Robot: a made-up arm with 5 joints.
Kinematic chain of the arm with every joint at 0, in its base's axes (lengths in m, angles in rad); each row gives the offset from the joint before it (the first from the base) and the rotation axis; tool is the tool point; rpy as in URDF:
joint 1: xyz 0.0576 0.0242 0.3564 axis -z
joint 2: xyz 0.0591 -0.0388 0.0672 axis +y
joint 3: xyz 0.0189 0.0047 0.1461 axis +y
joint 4: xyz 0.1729 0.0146 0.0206 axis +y
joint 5: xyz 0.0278 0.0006 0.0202 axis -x
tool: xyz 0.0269 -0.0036 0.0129 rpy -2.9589 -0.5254 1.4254
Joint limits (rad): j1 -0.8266..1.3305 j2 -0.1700..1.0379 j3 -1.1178..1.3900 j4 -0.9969..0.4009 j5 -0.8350..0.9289
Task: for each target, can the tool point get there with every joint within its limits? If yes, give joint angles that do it. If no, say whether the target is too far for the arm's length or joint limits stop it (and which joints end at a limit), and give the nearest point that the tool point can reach.
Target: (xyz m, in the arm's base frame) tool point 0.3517 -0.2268 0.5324
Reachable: yes | joints 0.6485 0.5369 -0.3093 0.1301 0.0051
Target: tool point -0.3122 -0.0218 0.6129
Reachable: no: joint limits stop it (at a limit: joint 1, joint 2, joint 3, joint 4, joint 5) | nearest point 0.0338 -0.0083 0.7668 | short by 0.379 m
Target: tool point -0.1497 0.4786 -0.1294
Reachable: no: too far | nearest point 0.1971 0.1599 0.2446 | short by 0.601 m
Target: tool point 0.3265 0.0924 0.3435
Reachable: yes | joints -0.3207 0.7218 0.7165 -0.7539 0.1862
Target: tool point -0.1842 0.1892 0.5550
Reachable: no: joint limits stop it (at a limit: joint 1, joint 2, joint 3, joint 4) | nearest point 0.0382 -0.0027 0.7630 | short by 0.360 m
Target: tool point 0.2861 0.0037 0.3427
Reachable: yes | joints 0.0133 0.3765 1.0158 -0.1018 0.3770
